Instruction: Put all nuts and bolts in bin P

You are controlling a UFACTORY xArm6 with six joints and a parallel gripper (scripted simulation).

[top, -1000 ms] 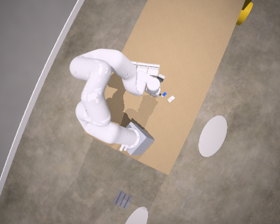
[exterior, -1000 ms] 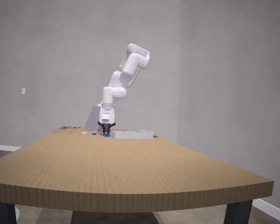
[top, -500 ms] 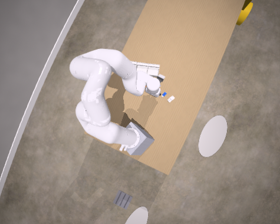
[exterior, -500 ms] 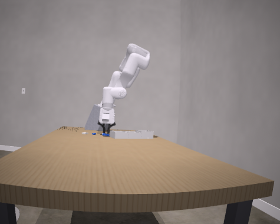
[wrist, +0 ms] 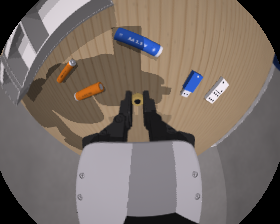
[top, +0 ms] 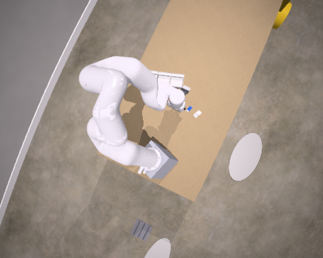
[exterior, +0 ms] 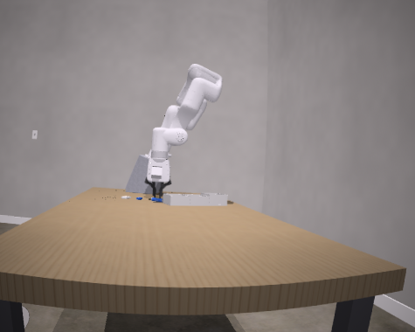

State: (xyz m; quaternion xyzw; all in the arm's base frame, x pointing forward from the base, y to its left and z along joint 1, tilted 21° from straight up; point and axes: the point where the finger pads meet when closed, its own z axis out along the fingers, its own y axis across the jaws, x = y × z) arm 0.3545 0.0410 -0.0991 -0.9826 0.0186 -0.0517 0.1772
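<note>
My hand is 80 mm short of the long blue stick, 20 mm above it and 10 mm to the left of it. The rest, counted from my hand: white piece 140 mm to the right, 20 mm below, 10 mm ahead; then blue usb stick 80 mm to the right, 20 mm below, 20 mm ahead; then brass-coloured fastener 20 mm below.
</note>
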